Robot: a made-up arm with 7 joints. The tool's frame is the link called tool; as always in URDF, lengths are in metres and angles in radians.
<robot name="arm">
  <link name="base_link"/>
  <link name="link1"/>
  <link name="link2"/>
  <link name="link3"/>
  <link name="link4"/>
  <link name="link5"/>
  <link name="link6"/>
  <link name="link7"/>
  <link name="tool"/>
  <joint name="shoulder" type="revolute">
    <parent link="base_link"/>
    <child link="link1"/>
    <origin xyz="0 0 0.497"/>
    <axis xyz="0 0 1"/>
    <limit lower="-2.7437" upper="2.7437"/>
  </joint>
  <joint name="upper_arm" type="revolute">
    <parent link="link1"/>
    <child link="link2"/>
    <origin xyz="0 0 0"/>
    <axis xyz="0 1 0"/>
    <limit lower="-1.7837" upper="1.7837"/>
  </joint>
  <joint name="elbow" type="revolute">
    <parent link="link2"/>
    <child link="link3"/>
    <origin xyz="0 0 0.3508"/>
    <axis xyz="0 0 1"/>
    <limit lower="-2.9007" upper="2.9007"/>
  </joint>
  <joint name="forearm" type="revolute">
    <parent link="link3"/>
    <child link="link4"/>
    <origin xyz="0.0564 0 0"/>
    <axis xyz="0 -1 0"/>
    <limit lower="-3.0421" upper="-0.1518"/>
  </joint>
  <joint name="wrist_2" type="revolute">
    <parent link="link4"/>
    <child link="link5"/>
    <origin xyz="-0.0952 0 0.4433"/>
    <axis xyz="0 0 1"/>
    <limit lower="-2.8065" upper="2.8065"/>
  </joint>
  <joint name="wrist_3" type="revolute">
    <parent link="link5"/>
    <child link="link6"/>
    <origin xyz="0 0 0"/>
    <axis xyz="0 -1 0"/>
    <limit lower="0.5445" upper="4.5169"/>
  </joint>
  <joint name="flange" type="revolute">
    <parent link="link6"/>
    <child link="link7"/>
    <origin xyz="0.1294 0 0"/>
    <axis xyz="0 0 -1"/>
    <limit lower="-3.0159" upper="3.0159"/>
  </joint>
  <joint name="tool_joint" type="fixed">
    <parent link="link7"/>
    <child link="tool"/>
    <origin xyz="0 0 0" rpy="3.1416 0 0"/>
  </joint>
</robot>
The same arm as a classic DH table. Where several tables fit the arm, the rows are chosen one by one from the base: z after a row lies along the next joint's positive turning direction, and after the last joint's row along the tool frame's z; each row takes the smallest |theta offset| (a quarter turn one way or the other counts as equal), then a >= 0, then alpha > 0; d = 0 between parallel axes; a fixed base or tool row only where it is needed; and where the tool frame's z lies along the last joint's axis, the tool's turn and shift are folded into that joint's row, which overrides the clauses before.
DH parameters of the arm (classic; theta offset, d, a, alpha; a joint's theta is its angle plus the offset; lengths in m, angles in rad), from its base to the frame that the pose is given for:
shoulder: 0 0.497 0 -1.5708
upper_arm: 0 0 0 1.5708
elbow: 0 0.3508 0.0564 1.5708
forearm: 0 0 -0.0952 -1.5708
wrist_2: 0 0.4433 0 1.5708
wrist_3: 0 0 0.1294 1.5708
flange: 0 0 0 0
Joint limits (rad, base to tool): -2.7437..2.7437 -1.7837..1.7837 -2.9007..2.9007 -3.0421..-0.1518 -2.8065..2.8065 0.5445..4.5169 -3.0159..3.0159

